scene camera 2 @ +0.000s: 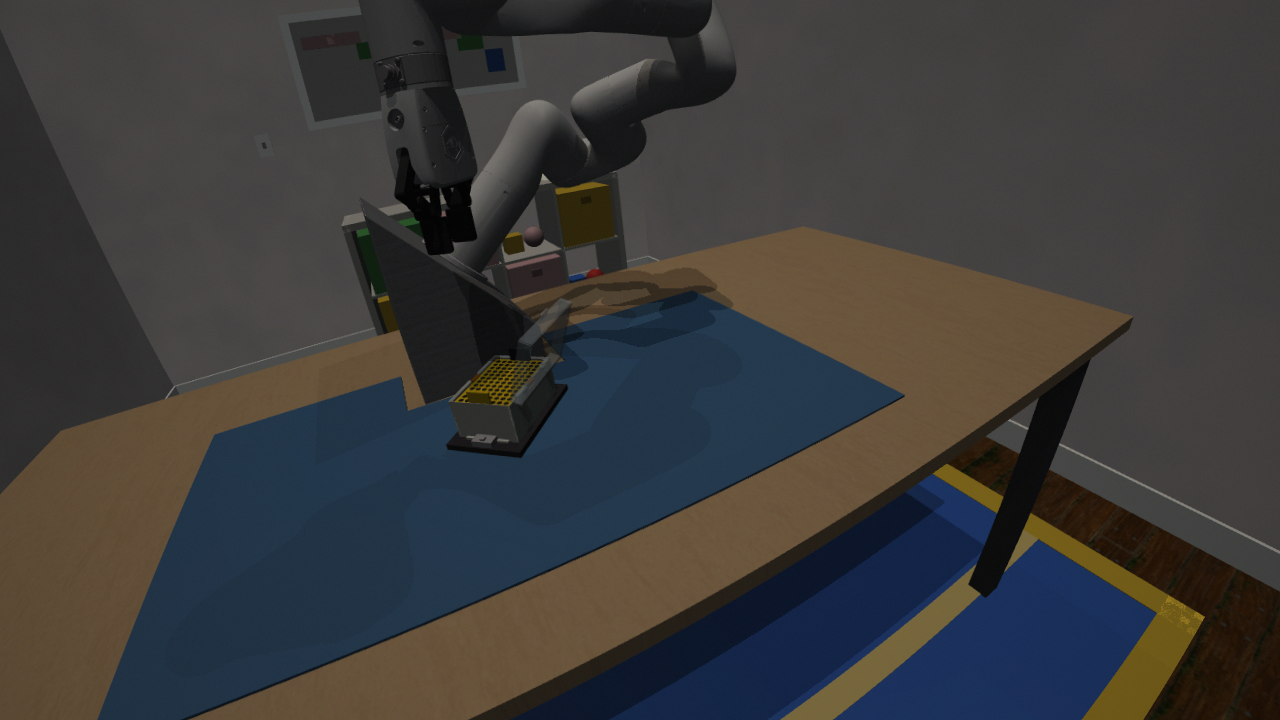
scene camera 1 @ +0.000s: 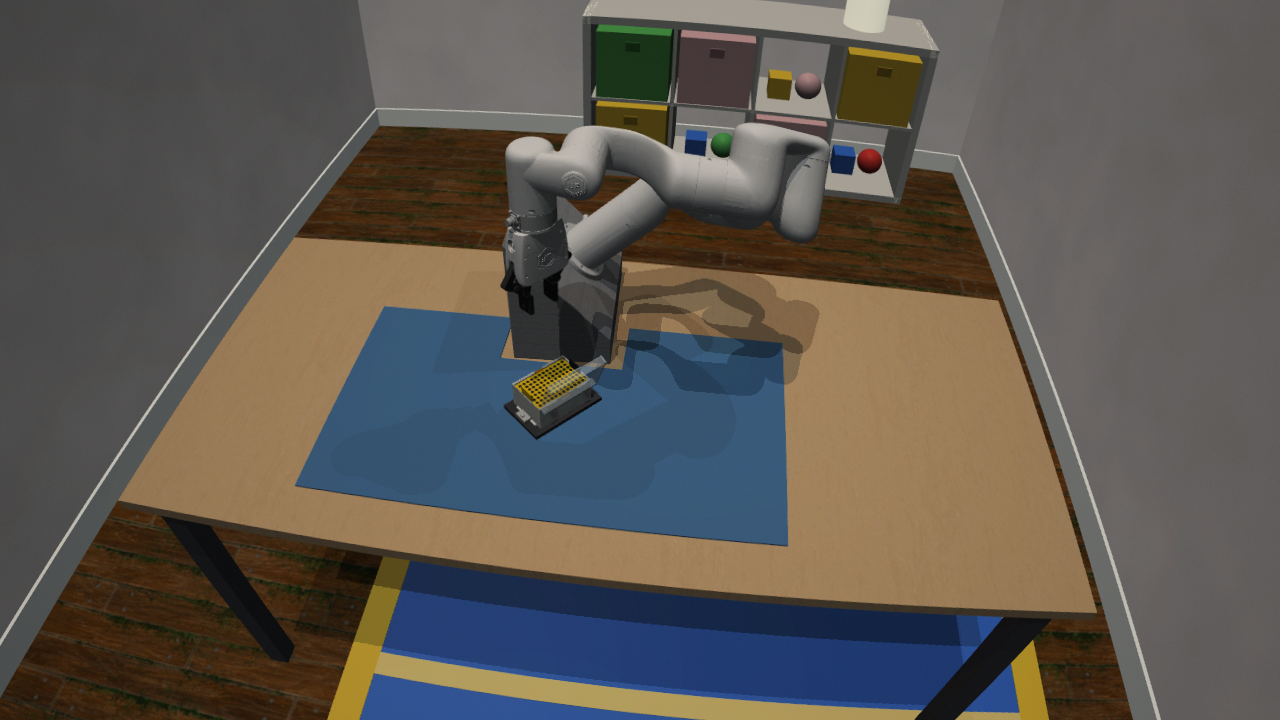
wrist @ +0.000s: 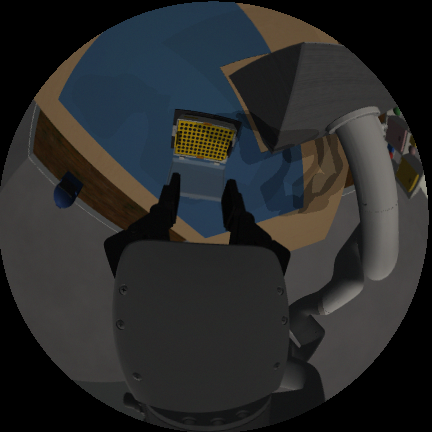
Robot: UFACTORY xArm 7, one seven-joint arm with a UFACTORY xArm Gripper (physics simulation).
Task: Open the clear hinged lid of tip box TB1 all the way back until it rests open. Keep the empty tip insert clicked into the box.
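Places are measured from the arm's base along level axes (x ahead, y left, z up), in millimetres.
Where they show: gripper, fingertip midpoint: (scene camera 2: 453,247) (scene camera 1: 539,304) (wrist: 201,186); arm's base, link origin: (scene camera 2: 453,262) (scene camera 1: 579,251) (wrist: 351,118).
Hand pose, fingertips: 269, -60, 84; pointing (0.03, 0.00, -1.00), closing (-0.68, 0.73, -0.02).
Things, the pixels of their top centre, and the offset from my fingertips, as dx, dy, dz. Level surfaces: height alone.
- Tip box TB1, top centre: (scene camera 2: 500,374) (scene camera 1: 551,379) (wrist: 202,142) +17, +13, -167
- clear hinged lid, top centre: (scene camera 2: 534,311) (scene camera 1: 572,365) (wrist: 194,193) +68, +56, -80
- blue mat, surface height: dz -234
- wooden table, surface height: dz -237
Tip box TB1 (scene camera 1: 556,411) (scene camera 2: 486,420) is pale and stands on a dark base plate on the blue mat. Its yellow, holed tip insert (scene camera 1: 547,383) (scene camera 2: 503,379) (wrist: 205,140) sits level inside the box. The clear hinged lid (scene camera 1: 588,370) (scene camera 2: 546,327) (wrist: 200,175) is swung back off the top and slants up and outward beyond the hinge side. My gripper (scene camera 1: 538,300) (scene camera 2: 451,243) (wrist: 201,186) is partly open and empty. It hangs well above the box and lid in the scene views, apart from both. In the wrist view its fingers overlap the lid's far part.
The blue mat (scene camera 1: 402,447) (scene camera 2: 295,555) (wrist: 115,65) lies on the wooden table (scene camera 1: 895,429) (scene camera 2: 859,295). The grey arm pedestal (scene camera 1: 586,326) (scene camera 2: 420,331) (wrist: 265,100) stands close behind the box. A shelf unit (scene camera 1: 760,19) is against the back wall.
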